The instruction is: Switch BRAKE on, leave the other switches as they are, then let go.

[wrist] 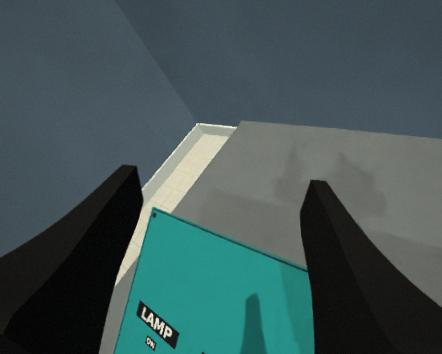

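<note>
A teal switch panel shows in the lower middle of the wrist view, with a small screw at its far left corner. A black label reading LAMP is on its left part, with a small ON mark below it. The BRAKE switch does not show in this view, and no switch lever can be made out. My gripper is open, its two black fingers wide apart, with no thing between them. The fingers stand above the panel's far end. A finger-like shadow falls on the panel.
A grey table top lies beyond and to the right of the panel, with soft shadows on it. Past its left edge show a pale tiled floor and a light skirting strip. Dark blue-grey walls meet in a corner behind.
</note>
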